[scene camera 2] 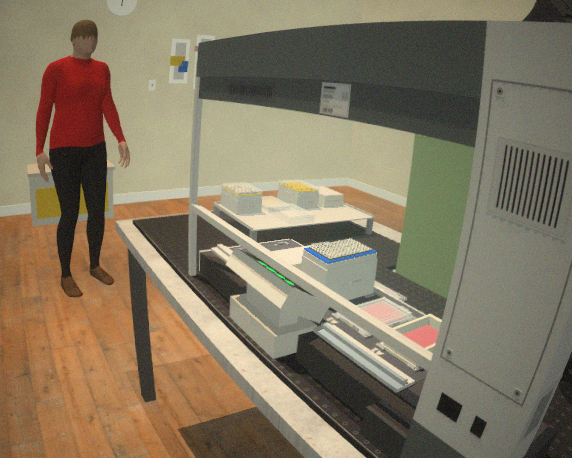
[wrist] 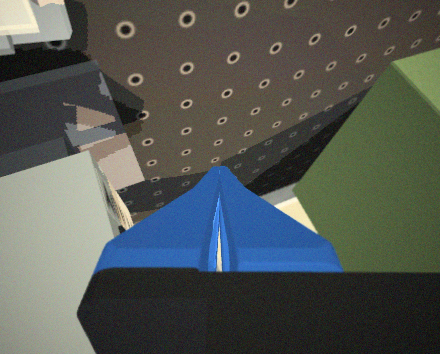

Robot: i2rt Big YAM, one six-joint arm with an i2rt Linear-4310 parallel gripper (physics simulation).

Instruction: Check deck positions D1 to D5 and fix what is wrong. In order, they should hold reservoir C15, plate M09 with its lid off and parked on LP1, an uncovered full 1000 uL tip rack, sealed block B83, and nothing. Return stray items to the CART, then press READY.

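Frame: origin at the arm's base, x ahead, y left, z up, level; centimetres.
Seen in the pictures: gripper, fingertip midpoint: [wrist: 219, 178].
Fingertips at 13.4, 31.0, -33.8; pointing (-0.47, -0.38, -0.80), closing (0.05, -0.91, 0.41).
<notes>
Offsets run from my fingertips to a thing's middle, as dx, dy, dz. "pt": to the spot under its first point. Level surfaces: height alone.
In the scene view, a tip rack [scene camera 2: 340, 265] with a blue rim and pale tips stands uncovered mid-deck. A low plate [scene camera 2: 384, 311] with a pink middle lies to its right, and an open tray with red-pink contents @(+28.5, -8.9, +1.6) [scene camera 2: 422, 336], like a reservoir, lies beyond it, partly hidden by the frame. A flat pale item with a grey top [scene camera 2: 281, 245] shows behind the rail, left of the rack; its seal and label cannot be read. My gripper [wrist: 219, 178] is shut and empty, above the perforated deck surface @(dz -5.4) [wrist: 240, 75] in the wrist view. It does not show in the scene view.
A low white cart-like table [scene camera 2: 342, 217] at the back holds two yellow-topped boxes [scene camera 2: 242, 199] [scene camera 2: 299, 194] and flat clear pieces. A console with green display @(pt +42.6, -33.7, +7.8) [scene camera 2: 275, 272] stands in front. A green panel [wrist: 370, 175] is right of the fingers, a pale grey body @(-1.9, +7.7, -0.2) [wrist: 45, 240] left.
</notes>
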